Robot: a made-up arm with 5 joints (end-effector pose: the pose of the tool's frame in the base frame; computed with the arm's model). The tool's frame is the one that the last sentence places.
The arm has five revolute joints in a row. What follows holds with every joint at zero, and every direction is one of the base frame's.
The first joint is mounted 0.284 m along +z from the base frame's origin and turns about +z.
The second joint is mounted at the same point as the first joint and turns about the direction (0, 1, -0.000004).
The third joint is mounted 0.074 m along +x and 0.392 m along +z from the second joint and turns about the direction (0, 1, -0.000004).
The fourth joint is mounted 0.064 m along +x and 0.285 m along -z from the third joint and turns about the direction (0, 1, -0.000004).
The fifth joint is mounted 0.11 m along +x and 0.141 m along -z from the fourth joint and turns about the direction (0, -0.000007, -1).
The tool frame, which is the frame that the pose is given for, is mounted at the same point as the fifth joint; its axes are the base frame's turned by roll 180, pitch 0 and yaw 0 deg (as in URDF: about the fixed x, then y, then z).
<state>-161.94 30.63 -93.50 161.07 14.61</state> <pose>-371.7 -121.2 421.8 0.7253 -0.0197 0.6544 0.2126</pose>
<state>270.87 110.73 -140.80 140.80 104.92</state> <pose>5.6 -367.8 -191.5 0.1130 -0.0695 -0.5641 -0.8150</pose>
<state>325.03 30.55 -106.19 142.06 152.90</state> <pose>384.9 -269.2 418.1 0.4693 -0.0574 -0.8347 -0.2824</pose>
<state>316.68 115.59 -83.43 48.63 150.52</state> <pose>74.6 -70.3 -358.5 0.5216 -0.0918 -0.7560 -0.3846</pose>
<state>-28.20 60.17 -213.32 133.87 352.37</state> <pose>527.8 -283.0 601.2 0.0515 0.9700 -0.1760 0.1593</pose>
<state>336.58 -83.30 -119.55 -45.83 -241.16</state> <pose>-662.2 286.8 589.8 0.6108 0.1824 -0.5338 -0.5556</pose>
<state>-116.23 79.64 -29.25 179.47 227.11</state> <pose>-113.6 -230.6 225.7 0.7468 0.4171 0.0611 -0.5144</pose>
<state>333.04 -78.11 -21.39 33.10 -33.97</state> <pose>67.2 -34.2 591.7 0.2776 0.8352 0.0512 0.4720</pose>
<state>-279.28 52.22 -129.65 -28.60 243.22</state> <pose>121.3 742.6 610.8 0.2472 -0.0915 0.5946 0.7596</pose>
